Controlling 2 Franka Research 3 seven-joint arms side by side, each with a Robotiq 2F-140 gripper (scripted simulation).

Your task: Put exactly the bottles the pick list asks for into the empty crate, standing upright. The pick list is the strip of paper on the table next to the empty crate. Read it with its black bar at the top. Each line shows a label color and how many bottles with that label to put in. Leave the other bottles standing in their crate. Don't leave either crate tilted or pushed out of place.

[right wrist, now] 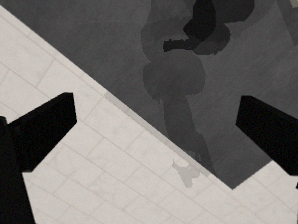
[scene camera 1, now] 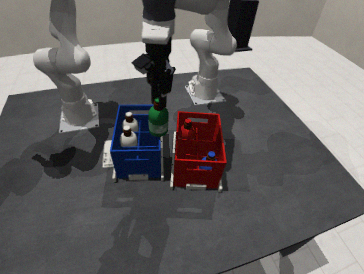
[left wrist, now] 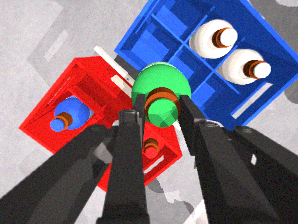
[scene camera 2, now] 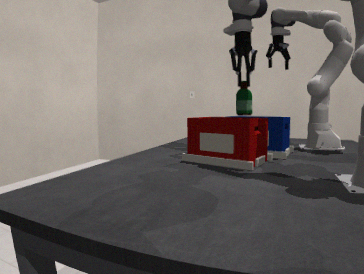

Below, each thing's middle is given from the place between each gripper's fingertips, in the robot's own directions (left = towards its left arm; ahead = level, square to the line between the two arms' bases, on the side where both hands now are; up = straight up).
Right now the green bottle [left wrist: 161, 82] is 8 cm below my left hand [scene camera 1: 158, 104]. Also, from my left hand: blue bottle [left wrist: 71, 113] 15 cm ahead, 16 cm to the left, 26 cm below; red crate [scene camera 2: 234, 138] 6 cm ahead, 15 cm to the left, 26 cm below; blue crate [scene camera 1: 147, 159] 7 cm behind, 7 cm to the right, 26 cm below.
Right now the green bottle is 210 mm ahead of my right hand, 610 mm to the left of it and 240 mm below it. The rest, counted from my right hand: blue bottle: 370 mm ahead, 770 mm to the left, 410 mm below; then red crate: 270 mm ahead, 760 mm to the left, 420 mm below; then blue crate: 150 mm ahead, 540 mm to the left, 420 mm below.
